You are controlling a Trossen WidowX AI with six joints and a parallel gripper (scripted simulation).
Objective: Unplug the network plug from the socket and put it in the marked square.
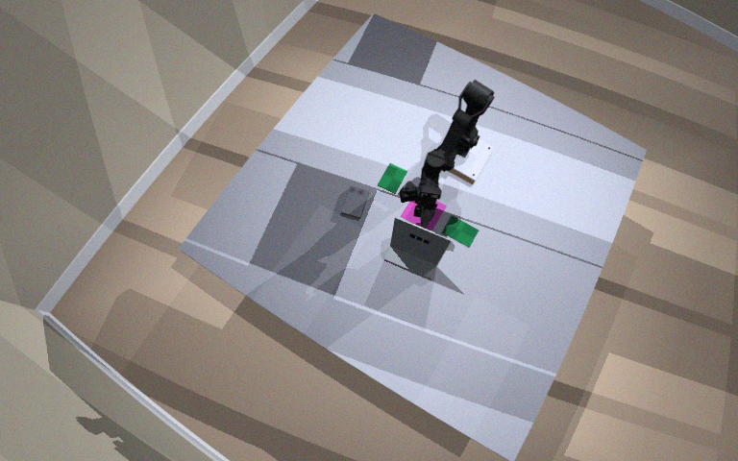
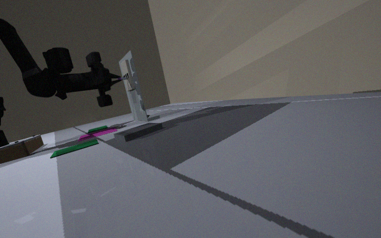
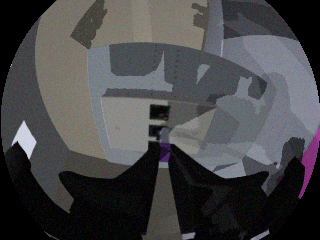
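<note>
My gripper tip is now 40 mm short of the upright grey panel, 10 mm to the right of it and 60 mm above it.
</note>
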